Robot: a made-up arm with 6 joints.
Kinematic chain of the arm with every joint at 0, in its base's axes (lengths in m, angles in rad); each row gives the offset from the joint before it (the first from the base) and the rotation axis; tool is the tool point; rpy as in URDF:
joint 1: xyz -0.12 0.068 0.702 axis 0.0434 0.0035 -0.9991
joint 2: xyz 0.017 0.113 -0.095 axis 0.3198 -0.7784 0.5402
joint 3: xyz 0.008 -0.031 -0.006 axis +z
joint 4: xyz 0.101 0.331 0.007 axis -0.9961 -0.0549 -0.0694
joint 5: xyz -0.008 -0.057 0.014 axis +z
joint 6: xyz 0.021 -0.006 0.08 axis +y
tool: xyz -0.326 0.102 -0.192 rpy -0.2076 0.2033 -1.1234
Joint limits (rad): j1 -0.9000..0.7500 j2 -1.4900..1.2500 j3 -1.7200..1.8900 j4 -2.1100..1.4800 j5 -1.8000..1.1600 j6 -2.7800..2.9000
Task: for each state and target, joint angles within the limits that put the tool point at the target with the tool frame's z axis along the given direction. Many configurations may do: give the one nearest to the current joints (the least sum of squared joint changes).
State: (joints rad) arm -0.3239 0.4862 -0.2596 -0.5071 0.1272 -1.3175
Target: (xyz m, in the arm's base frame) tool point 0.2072 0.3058 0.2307 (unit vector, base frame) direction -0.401 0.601 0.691
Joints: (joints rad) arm -0.0774 -0.3125 -0.5378 -0.1949 -0.3978 -1.2117
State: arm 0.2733 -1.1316 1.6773 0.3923 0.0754 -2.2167
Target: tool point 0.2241 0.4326 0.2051 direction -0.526 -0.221 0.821
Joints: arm 0.7478 -1.4900 0.7907 0.6985 0.5023 -2.1262
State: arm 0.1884 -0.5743 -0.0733 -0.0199 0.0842 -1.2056
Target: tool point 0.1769 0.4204 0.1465 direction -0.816 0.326 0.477
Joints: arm -0.2408 -0.8991 0.0909 -0.8554 -0.1204 -2.0345
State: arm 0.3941 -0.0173 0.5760 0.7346 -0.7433 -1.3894
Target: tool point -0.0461 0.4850 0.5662 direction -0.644 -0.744 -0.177
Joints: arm 0.1277 0.1627 1.1970 1.2317 -0.1523 -1.5710
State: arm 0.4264 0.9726 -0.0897 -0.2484 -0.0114 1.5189
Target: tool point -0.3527 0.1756 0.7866 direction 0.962 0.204 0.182
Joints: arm 0.5200 0.8306 0.6862 -1.0095 -0.5906 1.2040
